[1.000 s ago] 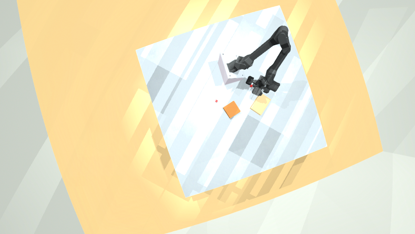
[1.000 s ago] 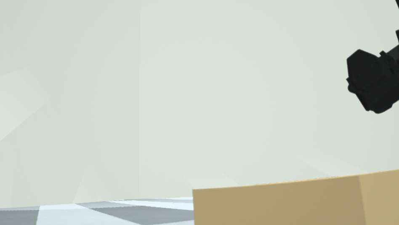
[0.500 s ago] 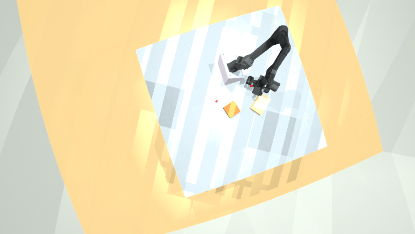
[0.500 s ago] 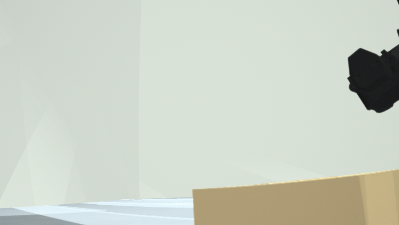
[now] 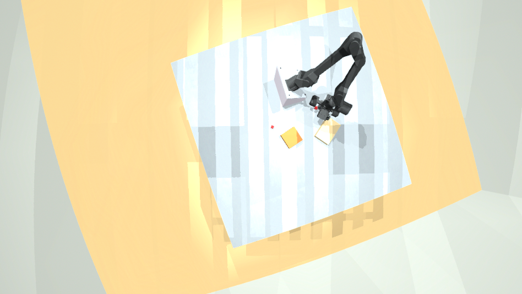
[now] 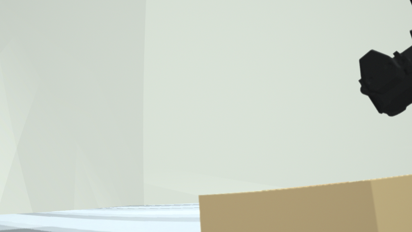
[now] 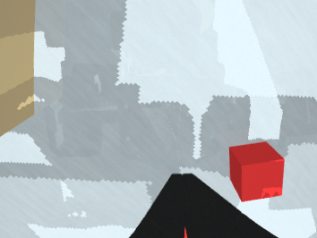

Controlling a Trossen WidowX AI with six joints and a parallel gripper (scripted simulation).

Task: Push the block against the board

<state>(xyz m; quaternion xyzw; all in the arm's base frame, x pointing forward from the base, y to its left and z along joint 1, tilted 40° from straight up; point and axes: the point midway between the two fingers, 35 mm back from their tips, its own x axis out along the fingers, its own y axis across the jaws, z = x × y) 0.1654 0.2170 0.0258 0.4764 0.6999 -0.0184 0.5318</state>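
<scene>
My gripper tip is 15 cm short of the board, 1 cm to the left of it and 1 cm below it. Round my gripper tip: orange square block: 11 cm ahead, 24 cm to the right, 1 cm above.
</scene>
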